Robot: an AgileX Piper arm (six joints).
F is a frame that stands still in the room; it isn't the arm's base.
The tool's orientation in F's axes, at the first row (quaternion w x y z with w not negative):
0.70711, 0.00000, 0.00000, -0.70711
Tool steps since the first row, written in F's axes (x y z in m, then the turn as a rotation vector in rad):
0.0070, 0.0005, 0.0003, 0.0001, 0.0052, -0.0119
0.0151, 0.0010, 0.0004, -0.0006, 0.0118, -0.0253
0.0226, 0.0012, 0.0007, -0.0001, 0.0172, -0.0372
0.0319, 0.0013, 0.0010, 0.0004, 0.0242, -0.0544
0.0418, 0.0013, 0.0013, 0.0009, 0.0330, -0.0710
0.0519, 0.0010, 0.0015, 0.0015, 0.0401, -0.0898
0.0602, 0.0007, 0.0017, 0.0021, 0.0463, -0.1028
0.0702, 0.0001, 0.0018, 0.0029, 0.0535, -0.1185
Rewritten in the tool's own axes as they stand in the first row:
-0.0005, 0.0070, 0.0003, -0.0052, 0.0001, -0.0119
-0.0010, 0.0151, 0.0004, -0.0118, -0.0006, -0.0253
-0.0012, 0.0226, 0.0007, -0.0172, -0.0001, -0.0372
-0.0013, 0.0319, 0.0010, -0.0242, 0.0004, -0.0544
-0.0013, 0.0418, 0.0013, -0.0330, 0.0009, -0.0710
-0.0010, 0.0519, 0.0015, -0.0401, 0.0015, -0.0898
-0.0007, 0.0602, 0.0017, -0.0463, 0.0021, -0.1028
-0.0001, 0.0702, 0.0018, -0.0535, 0.0029, -0.1185

